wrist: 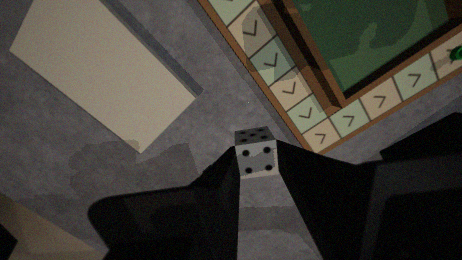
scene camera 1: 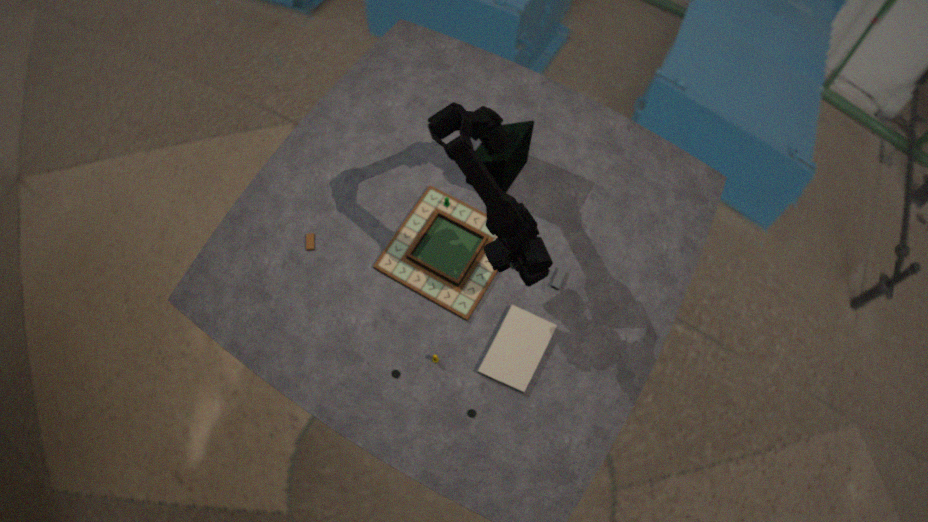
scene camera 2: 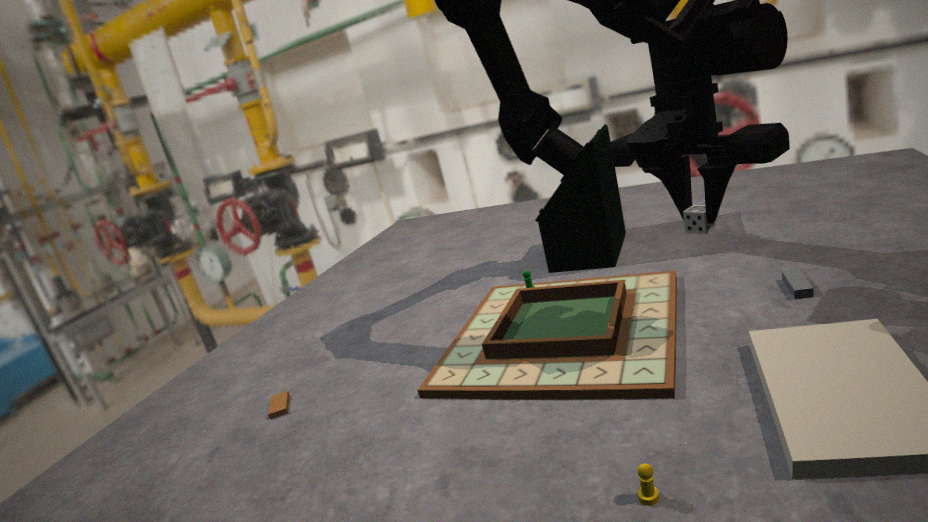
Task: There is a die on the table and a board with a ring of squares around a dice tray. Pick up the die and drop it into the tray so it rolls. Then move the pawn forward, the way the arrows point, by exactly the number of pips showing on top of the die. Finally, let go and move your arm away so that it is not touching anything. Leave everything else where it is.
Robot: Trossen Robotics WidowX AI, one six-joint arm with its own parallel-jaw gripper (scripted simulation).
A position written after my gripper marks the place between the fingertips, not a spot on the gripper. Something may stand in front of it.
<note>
My gripper (scene camera 2: 699, 222) carries a white die. I also see a beige slab (scene camera 2: 841, 394) and a green dice tray (scene camera 2: 582, 317).
The beige slab is seen too in the wrist view (wrist: 98, 61) and in scene camera 1 (scene camera 1: 516, 350). My gripper also shows in the wrist view (wrist: 254, 148) and in scene camera 1 (scene camera 1: 513, 261). The green dice tray is seen too in scene camera 1 (scene camera 1: 447, 247).
</note>
